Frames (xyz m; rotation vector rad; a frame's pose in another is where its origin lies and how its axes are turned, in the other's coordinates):
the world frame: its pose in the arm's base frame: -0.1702 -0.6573 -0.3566 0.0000 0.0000 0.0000
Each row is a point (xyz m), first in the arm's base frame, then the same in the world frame.
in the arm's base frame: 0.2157 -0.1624 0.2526
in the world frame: 0.3859 0.4949 0.6092
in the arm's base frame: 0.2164 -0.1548 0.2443
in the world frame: 0.3866 0.5025 0.6009
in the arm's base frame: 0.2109 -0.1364 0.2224
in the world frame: 0.3811 0.5209 0.5790
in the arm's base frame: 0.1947 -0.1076 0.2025
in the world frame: 0.3649 0.5497 0.5591
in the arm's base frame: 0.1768 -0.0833 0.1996
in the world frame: 0.3470 0.5740 0.5562
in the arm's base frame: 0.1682 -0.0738 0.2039
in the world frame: 0.3384 0.5835 0.5605
